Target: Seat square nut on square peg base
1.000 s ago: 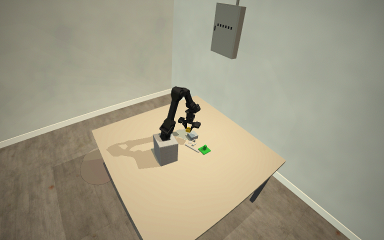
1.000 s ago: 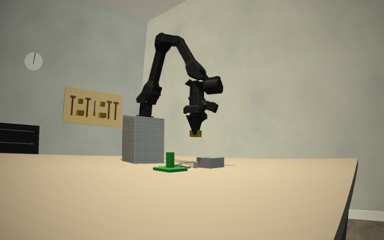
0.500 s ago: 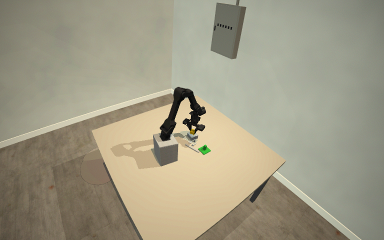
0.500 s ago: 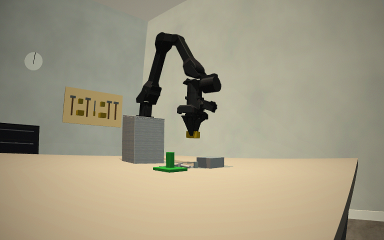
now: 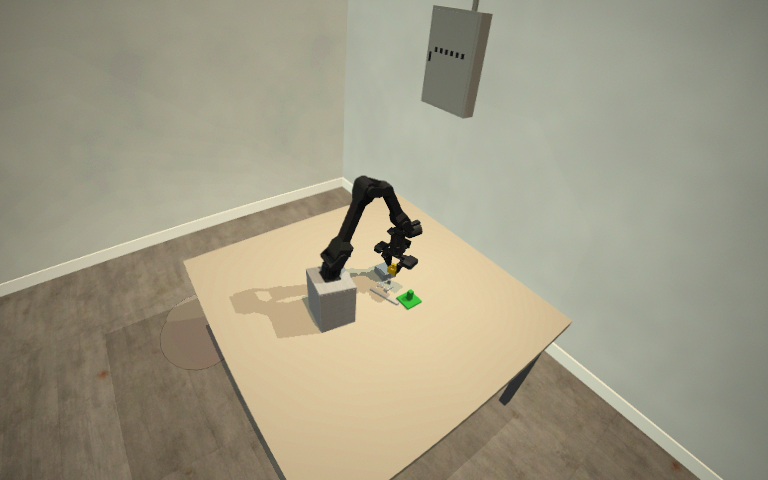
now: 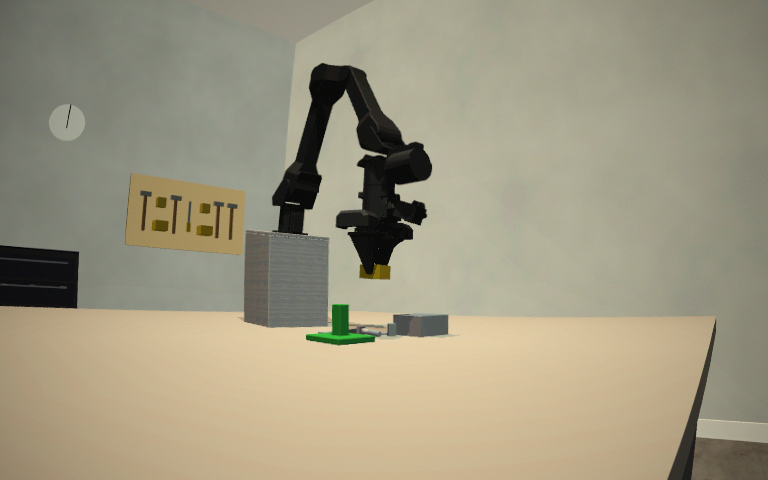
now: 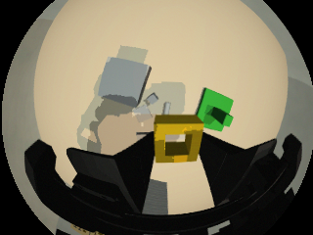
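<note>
Now: hand 140 mm above the grey bolt-like piece and 20 mm past it. Also, from my hand: thin pale tool-like piece (140 mm below, 50 mm behind, 30 mm to the right); grey block (130 mm below, 90 mm to the left, 20 mm ahead).
</note>
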